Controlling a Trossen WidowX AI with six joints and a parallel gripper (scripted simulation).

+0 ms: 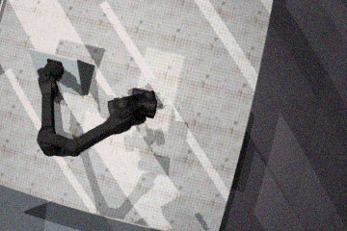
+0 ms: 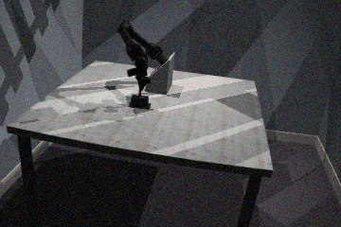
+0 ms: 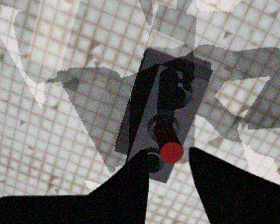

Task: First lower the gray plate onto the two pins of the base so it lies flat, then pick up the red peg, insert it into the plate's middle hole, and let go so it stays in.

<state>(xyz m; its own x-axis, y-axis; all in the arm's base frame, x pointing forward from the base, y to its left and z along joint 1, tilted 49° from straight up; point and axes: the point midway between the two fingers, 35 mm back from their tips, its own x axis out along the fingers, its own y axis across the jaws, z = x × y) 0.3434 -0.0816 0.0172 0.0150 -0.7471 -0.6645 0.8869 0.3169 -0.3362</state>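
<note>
Now: the red peg 4 cm below my gripper tip. Also, from my gripper tip: base 9 cm below; gray plate 5 cm below.
</note>
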